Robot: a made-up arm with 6 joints. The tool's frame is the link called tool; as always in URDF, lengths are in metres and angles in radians. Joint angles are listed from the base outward. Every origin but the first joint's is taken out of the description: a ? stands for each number. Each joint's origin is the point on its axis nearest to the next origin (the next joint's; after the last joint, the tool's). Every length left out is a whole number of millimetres.
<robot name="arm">
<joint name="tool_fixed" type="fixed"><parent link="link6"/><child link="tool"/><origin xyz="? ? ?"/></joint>
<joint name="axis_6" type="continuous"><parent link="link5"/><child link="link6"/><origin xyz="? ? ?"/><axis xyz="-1 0 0"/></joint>
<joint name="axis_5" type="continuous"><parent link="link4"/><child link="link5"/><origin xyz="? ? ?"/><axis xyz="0 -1 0"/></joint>
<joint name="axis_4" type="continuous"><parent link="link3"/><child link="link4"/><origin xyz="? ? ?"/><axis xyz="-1 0 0"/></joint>
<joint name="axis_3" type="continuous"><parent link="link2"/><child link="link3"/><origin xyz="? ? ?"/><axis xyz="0 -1 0"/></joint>
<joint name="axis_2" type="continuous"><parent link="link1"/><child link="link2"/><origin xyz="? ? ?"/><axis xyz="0 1 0"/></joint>
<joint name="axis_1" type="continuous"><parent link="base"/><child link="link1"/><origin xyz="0 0 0.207"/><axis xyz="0 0 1"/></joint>
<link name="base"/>
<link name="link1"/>
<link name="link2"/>
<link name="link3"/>
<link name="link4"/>
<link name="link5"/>
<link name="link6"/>
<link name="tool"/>
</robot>
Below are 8 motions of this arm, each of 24 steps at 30 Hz.
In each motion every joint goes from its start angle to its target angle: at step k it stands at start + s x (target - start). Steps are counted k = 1, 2, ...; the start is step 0. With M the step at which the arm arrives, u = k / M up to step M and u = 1 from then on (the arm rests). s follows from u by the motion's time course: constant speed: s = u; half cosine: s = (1 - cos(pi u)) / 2; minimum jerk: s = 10 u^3 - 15 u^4 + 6 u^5.
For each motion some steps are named. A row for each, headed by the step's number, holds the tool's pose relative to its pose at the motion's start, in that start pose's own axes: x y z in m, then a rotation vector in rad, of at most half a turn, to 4 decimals.
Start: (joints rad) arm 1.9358 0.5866 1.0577 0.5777 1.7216 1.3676
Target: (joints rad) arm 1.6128 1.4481 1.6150 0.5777 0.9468 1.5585
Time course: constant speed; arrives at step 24
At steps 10, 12, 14, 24:
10: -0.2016 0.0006 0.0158 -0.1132 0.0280 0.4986
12: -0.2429 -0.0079 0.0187 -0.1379 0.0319 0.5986
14: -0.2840 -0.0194 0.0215 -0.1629 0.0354 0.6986
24: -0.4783 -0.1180 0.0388 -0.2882 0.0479 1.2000

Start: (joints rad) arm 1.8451 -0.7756 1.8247 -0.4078 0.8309 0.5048
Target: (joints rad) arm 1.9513 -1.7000 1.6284 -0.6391 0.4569 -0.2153
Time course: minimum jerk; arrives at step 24
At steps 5, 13, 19, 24:
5: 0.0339 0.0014 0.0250 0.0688 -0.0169 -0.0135
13: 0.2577 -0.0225 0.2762 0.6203 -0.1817 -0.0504
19: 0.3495 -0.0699 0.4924 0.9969 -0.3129 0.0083
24: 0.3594 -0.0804 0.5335 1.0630 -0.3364 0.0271

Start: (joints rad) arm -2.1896 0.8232 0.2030 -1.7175 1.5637 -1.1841
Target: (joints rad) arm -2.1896 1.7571 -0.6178 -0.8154 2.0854 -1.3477
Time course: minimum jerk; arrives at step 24
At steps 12, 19, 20, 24:
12: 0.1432 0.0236 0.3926 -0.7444 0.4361 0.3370
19: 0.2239 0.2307 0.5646 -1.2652 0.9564 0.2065
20: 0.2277 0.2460 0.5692 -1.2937 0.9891 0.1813
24: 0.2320 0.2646 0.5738 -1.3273 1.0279 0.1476

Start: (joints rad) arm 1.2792 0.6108 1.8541 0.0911 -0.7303 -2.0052
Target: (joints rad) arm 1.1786 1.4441 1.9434 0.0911 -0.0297 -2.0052
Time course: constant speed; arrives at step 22
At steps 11, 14, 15, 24:
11: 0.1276 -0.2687 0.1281 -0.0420 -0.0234 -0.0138
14: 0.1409 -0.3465 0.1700 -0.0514 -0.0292 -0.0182
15: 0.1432 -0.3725 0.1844 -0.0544 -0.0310 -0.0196
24: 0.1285 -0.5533 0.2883 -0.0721 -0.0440 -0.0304

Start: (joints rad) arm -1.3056 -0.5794 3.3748 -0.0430 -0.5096 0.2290
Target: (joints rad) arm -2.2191 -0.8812 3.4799 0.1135 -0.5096 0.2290
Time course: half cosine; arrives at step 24
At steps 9, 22, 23, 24:
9: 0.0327 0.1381 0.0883 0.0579 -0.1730 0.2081
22: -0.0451 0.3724 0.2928 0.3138 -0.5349 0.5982
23: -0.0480 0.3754 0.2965 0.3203 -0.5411 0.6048
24: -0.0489 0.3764 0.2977 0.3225 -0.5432 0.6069

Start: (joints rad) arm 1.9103 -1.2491 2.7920 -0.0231 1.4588 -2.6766
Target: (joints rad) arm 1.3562 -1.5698 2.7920 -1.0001 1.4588 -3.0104
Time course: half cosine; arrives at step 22
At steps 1, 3, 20, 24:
1: -0.0004 -0.0021 0.0000 0.0043 -0.0017 0.0069
3: -0.0033 -0.0192 0.0001 0.0382 -0.0149 0.0614
20: 0.0853 -0.4653 -0.1265 0.8415 -0.2657 1.3730
24: 0.0915 -0.4739 -0.1319 0.8578 -0.2698 1.4028

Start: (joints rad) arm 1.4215 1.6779 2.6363 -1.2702 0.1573 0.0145
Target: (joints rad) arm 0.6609 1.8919 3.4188 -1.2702 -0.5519 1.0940
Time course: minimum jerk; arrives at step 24
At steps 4, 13, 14, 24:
4: 0.0040 0.0029 0.0235 -0.0582 0.0040 0.0179
13: -0.0035 0.1228 0.3472 -1.0282 0.0445 0.2696
14: -0.0137 0.1490 0.3835 -1.1736 0.0495 0.3013
24: -0.0821 0.2876 0.5101 -1.8622 0.0860 0.4396

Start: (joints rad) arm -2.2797 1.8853 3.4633 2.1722 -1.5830 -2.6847
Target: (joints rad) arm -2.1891 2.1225 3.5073 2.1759 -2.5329 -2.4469
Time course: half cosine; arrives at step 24
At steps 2, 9, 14, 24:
2: -0.0008 -0.0010 0.0005 -0.0068 -0.0122 -0.0076
9: -0.0141 -0.0167 0.0104 -0.1255 -0.2191 -0.1393
14: -0.0285 -0.0328 0.0230 -0.2579 -0.4430 -0.2864
24: -0.0449 -0.0497 0.0398 -0.4060 -0.6988 -0.4590

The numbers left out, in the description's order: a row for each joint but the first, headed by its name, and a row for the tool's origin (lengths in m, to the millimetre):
tool: 0 0 0
axis_6: 0 0 0
axis_5: 0 -0.204 0
axis_4: 0.489 0 0
axis_3: 0 0 0.375
axis_2: 0 0 0

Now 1 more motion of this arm.
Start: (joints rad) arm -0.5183 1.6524 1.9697 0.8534 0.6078 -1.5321
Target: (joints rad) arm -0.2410 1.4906 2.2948 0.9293 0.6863 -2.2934
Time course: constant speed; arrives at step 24
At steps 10, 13, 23, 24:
10: 0.0642 0.1316 0.0370 0.2775 -0.0497 0.2528
13: 0.0765 0.1717 0.0495 0.3608 -0.0536 0.3307
23: 0.0946 0.3022 0.0955 0.6333 -0.0300 0.5945
24: 0.0946 0.3147 0.1004 0.6598 -0.0246 0.6211

